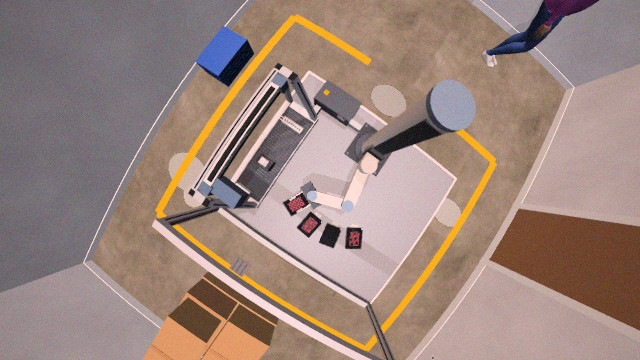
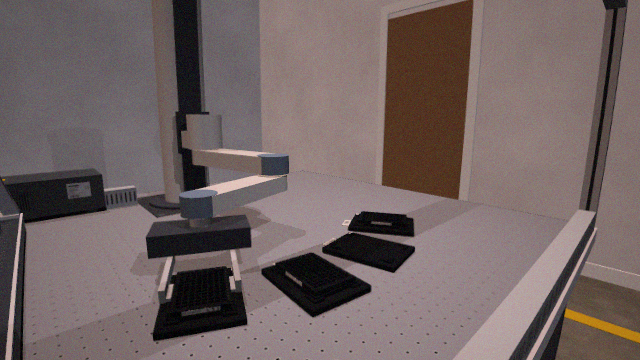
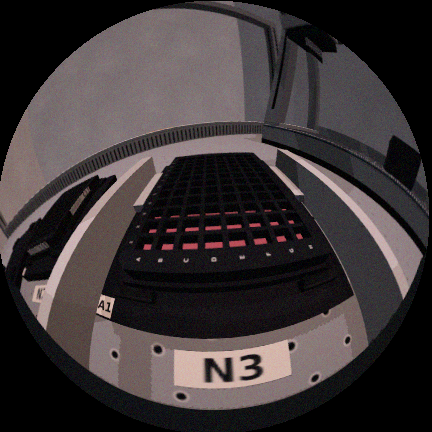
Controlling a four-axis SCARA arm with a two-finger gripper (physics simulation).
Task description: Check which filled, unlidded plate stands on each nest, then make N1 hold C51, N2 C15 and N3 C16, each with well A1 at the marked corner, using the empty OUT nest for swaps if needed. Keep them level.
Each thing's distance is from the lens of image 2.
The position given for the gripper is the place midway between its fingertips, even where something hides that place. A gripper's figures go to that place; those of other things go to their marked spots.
gripper [image 2: 201,291]: 52 cm
nest N2 [image 2: 295,294]: 53 cm
grey box [image 2: 49,189]: 116 cm
The marked spots on the nest N2 and the grey box are 84 cm apart.
